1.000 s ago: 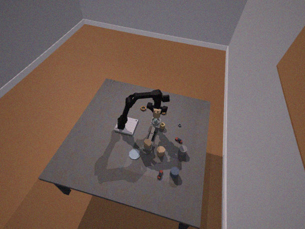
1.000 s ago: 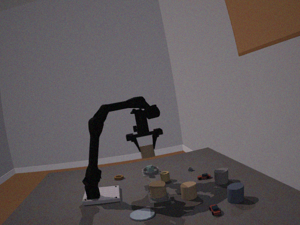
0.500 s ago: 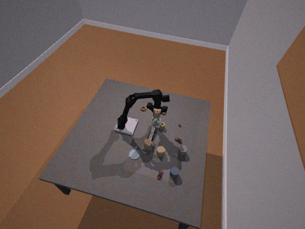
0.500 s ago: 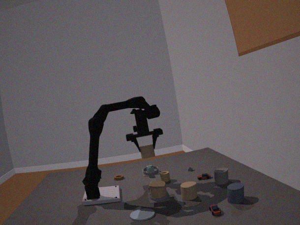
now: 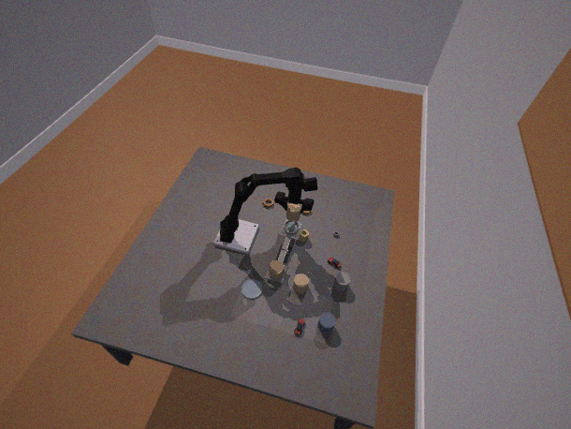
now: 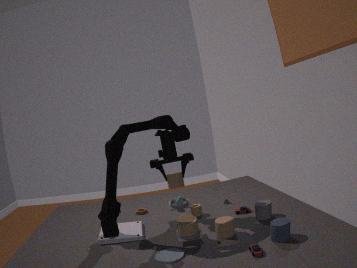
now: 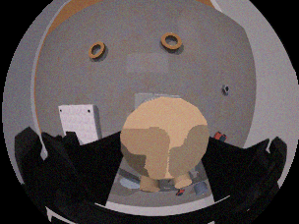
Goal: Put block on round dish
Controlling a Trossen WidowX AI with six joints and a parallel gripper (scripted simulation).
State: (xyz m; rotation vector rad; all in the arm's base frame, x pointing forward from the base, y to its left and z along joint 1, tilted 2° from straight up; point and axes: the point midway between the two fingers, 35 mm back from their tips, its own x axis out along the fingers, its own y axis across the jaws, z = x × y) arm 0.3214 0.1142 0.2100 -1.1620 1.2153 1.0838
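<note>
The pale green block lies 10 cm below my gripper tip and 1 cm to the right of it. Also, from my gripper tip: small balance: 16 cm below, 14 cm to the right, 1 cm behind; balance beam: 15 cm below, 14 cm to the right, 1 cm behind; small tan cylinder: 16 cm below, 7 cm ahead, 1 cm to the right.
</note>
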